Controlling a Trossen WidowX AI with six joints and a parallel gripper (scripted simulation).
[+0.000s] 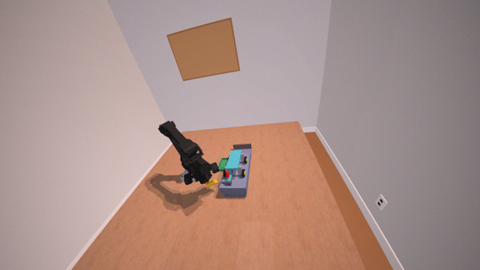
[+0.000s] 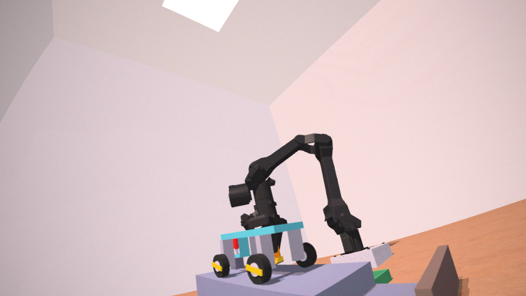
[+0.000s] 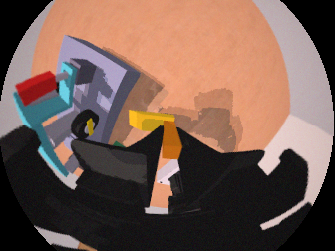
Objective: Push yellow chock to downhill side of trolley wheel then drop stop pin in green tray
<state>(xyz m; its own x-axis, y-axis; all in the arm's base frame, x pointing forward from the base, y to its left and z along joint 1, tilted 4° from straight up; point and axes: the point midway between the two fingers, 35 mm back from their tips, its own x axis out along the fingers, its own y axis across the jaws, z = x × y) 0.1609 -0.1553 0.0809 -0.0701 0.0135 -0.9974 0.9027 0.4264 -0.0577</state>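
My gripper tip is 140 mm short of the red-headed stop pin and 30 mm below it. Also, from my gripper tip: trolley (170 mm ahead, 110 mm to the left, 10 mm above); yellow chock (20 mm ahead, 10 mm to the left, 10 mm below); grey ramp (170 mm ahead, 120 mm to the left, 60 mm below).
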